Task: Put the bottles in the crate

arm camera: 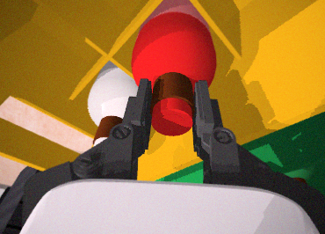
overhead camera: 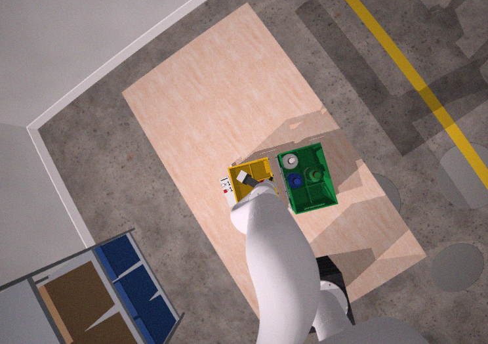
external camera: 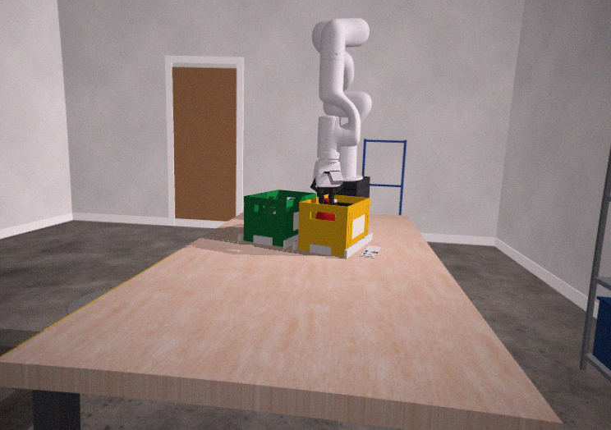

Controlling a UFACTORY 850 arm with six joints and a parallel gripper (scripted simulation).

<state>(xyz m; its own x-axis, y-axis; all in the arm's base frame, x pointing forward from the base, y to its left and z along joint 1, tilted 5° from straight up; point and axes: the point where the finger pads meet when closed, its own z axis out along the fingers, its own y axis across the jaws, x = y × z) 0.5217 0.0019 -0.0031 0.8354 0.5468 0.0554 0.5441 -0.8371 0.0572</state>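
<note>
My gripper is now 7 cm above the red-label bottle. From my hand the other things lie so: blue-label bottle (3 cm behind, 14 cm to the right, 8 cm below); yellow crate (1 cm ahead, 4 cm to the left, 9 cm below); green crate (4 cm behind, 19 cm to the right, 9 cm below).
</note>
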